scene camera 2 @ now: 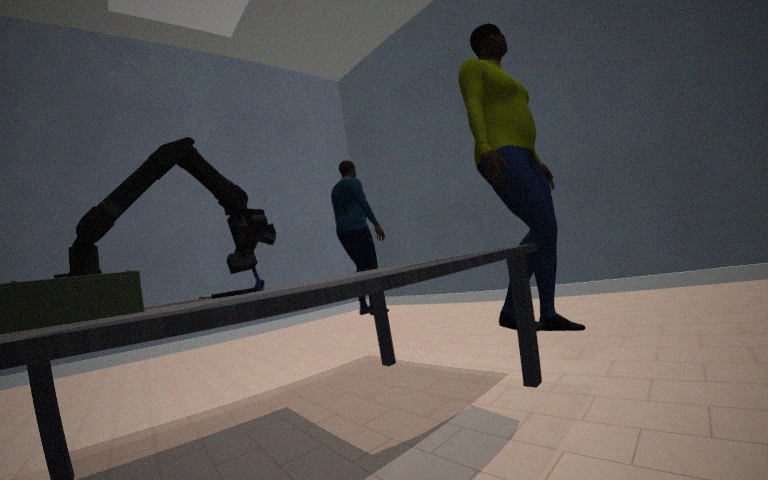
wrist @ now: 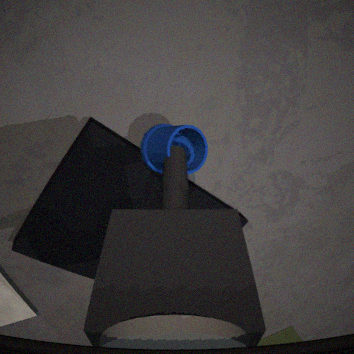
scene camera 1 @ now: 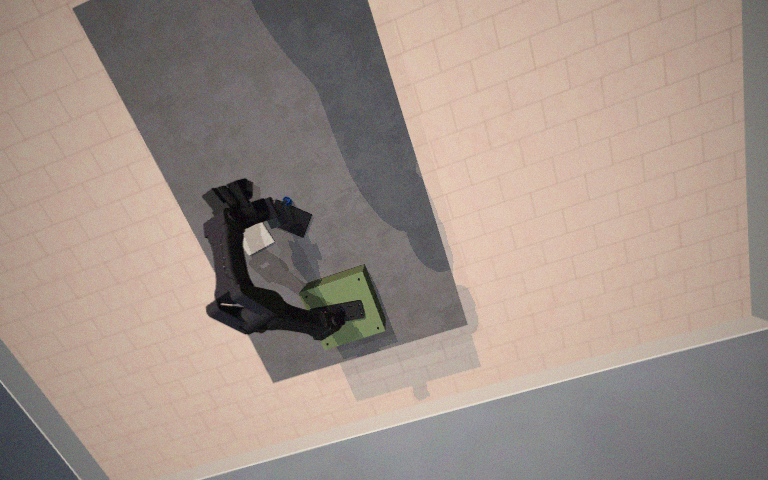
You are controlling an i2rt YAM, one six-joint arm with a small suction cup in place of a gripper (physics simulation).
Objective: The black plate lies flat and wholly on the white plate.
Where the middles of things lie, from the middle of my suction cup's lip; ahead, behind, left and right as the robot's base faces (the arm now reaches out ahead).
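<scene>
Black plate point(wrist: 101, 170) in sight: 10 mm left of my suction cup, 60 mm behind it, 10 mm below it.
</scene>
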